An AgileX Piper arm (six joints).
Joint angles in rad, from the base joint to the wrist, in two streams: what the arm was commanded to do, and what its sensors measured. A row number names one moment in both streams.
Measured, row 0:
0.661, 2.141, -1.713, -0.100, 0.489, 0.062
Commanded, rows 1 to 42:
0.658, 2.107, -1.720, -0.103, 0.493, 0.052
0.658, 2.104, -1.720, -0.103, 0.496, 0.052
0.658, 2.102, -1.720, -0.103, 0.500, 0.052
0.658, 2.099, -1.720, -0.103, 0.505, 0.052
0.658, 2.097, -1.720, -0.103, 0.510, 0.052
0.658, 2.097, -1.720, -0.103, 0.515, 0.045
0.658, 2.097, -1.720, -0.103, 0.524, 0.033
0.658, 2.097, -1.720, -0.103, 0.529, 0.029
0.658, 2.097, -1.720, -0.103, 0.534, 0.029
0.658, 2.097, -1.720, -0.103, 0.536, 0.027
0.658, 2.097, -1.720, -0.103, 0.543, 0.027
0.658, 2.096, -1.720, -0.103, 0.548, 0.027
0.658, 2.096, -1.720, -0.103, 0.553, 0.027
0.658, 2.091, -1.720, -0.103, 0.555, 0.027
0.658, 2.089, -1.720, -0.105, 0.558, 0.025
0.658, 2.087, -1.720, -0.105, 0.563, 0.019
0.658, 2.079, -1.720, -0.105, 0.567, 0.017
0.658, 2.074, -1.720, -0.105, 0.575, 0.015
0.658, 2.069, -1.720, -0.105, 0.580, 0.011
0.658, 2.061, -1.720, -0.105, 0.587, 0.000
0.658, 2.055, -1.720, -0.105, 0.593, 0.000
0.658, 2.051, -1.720, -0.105, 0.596, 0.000
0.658, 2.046, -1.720, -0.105, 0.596, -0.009
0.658, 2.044, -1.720, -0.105, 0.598, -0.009
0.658, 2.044, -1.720, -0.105, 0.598, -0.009
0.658, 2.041, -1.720, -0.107, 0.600, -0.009
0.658, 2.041, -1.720, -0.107, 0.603, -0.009
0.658, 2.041, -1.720, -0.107, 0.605, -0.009
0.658, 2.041, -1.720, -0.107, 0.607, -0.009
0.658, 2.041, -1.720, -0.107, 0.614, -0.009
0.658, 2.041, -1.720, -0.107, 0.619, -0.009
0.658, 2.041, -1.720, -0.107, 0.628, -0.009
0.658, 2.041, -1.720, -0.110, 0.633, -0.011
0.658, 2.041, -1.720, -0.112, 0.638, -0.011
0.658, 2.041, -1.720, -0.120, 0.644, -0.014
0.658, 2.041, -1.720, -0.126, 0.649, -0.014
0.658, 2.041, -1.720, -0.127, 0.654, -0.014
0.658, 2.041, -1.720, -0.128, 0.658, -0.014
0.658, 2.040, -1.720, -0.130, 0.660, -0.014
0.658, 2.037, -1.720, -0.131, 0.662, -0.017
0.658, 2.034, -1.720, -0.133, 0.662, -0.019
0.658, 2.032, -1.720, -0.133, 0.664, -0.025
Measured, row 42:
0.661, 2.052, -1.713, -0.119, 0.657, -0.008
